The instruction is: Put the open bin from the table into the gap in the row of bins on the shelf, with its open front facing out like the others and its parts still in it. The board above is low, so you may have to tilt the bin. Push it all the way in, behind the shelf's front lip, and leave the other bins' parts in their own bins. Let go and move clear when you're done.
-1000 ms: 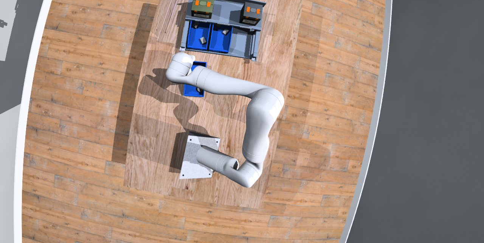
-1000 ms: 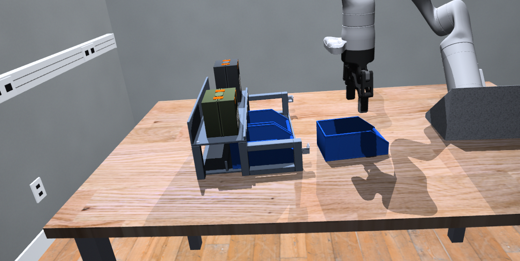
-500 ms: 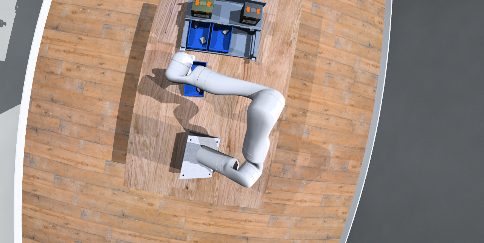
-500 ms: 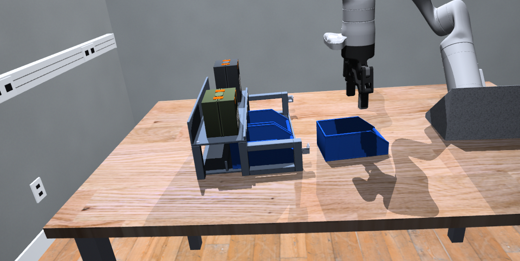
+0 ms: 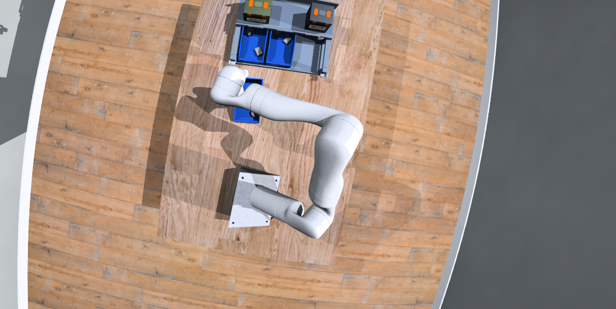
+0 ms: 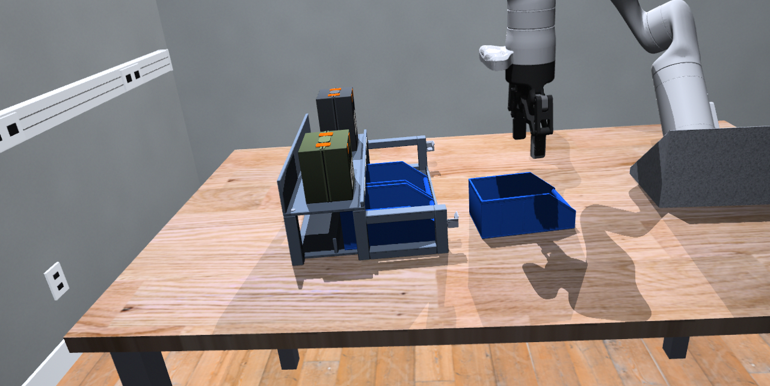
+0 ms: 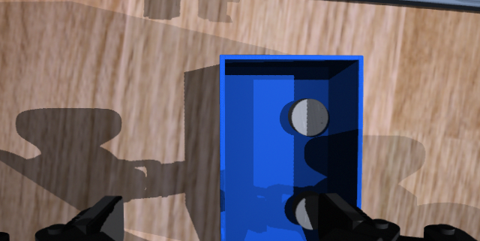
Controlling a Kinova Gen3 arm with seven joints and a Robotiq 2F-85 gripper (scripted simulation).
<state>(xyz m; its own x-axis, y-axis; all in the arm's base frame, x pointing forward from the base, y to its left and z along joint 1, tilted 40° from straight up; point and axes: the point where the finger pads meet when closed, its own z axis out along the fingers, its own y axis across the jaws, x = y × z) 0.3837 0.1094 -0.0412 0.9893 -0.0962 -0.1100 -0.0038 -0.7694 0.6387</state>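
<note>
Now: the round grey part 16 cm below my hand, 7 cm to the right of it and 3 cm ahead of it. Also, from my hand: green box: 34 cm ahead, 5 cm to the right, 2 cm below; then dark box: 32 cm ahead, 28 cm to the right, 1 cm below; then shelf: 26 cm ahead, 16 cm to the right, 10 cm below.
</note>
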